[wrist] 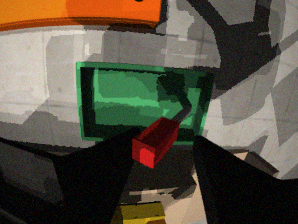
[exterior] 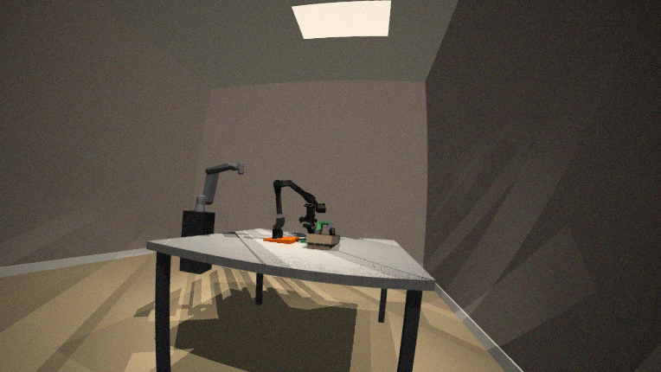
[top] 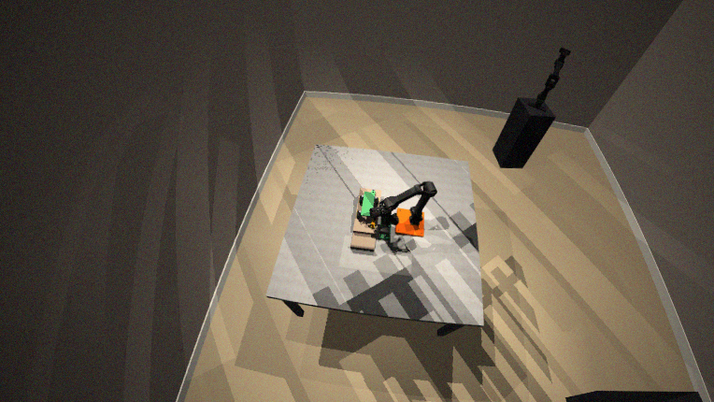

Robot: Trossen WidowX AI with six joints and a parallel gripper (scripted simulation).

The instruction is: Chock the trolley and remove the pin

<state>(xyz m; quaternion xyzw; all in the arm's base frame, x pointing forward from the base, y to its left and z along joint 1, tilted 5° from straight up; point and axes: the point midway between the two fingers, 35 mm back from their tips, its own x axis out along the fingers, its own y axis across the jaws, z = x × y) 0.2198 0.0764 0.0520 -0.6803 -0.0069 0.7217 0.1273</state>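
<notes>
Right now my gripper tip is 6 cm above the green tray, 1 cm to the left of it and 1 cm past it. Also, from my gripper tip: tan ramp (15 cm to the right, 10 cm ahead, 1 cm below); red-headed stop pin (1 cm to the left, 1 cm below); yellow chock (7 cm ahead, 3 cm to the right, 3 cm above).
</notes>
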